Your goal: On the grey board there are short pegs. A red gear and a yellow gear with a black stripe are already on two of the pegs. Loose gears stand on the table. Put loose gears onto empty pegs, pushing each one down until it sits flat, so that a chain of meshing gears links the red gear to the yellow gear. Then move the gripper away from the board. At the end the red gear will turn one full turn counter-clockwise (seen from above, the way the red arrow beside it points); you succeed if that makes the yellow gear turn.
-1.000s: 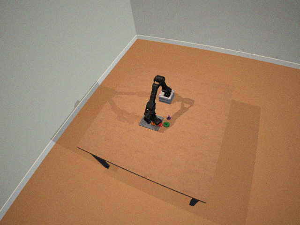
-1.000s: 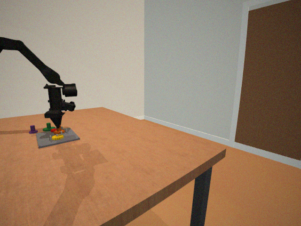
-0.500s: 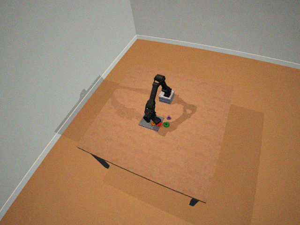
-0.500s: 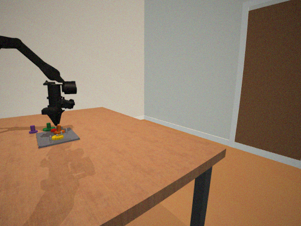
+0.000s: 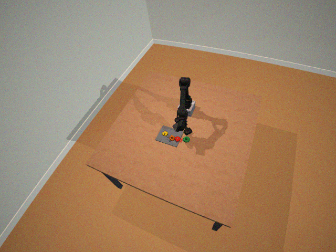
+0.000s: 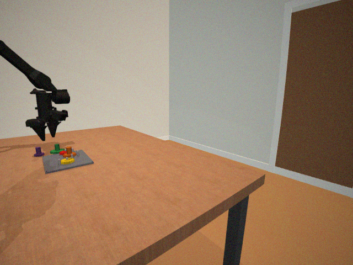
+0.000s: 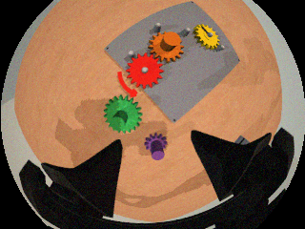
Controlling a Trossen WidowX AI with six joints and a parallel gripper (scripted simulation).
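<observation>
My gripper tip is 6 cm above the purple gear, 5 cm past it and 3 cm to the right of it. From my gripper tip the other things lie so: red arrow: 7 cm below, 6 cm ahead; red gear: 6 cm below, 6 cm ahead, 3 cm to the right; green gear: 6 cm below, 4 cm to the left, 3 cm ahead.
</observation>
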